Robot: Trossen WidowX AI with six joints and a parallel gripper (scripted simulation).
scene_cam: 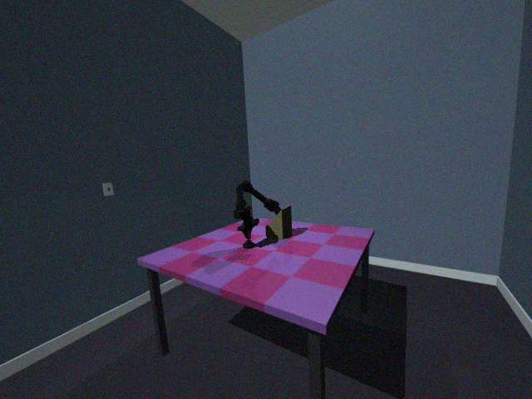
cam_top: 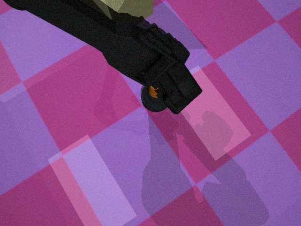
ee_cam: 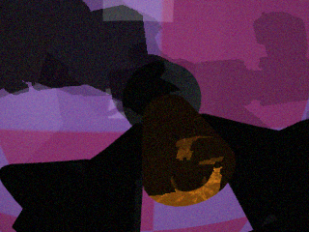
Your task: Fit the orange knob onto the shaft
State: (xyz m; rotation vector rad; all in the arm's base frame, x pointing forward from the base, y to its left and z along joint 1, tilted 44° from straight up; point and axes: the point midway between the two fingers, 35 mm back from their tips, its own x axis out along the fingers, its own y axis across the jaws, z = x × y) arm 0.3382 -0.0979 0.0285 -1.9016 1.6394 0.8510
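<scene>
The orange knob lies 20 mm above my gripper tip. Round my gripper tip: dark round pedestal: 40 mm below.
</scene>
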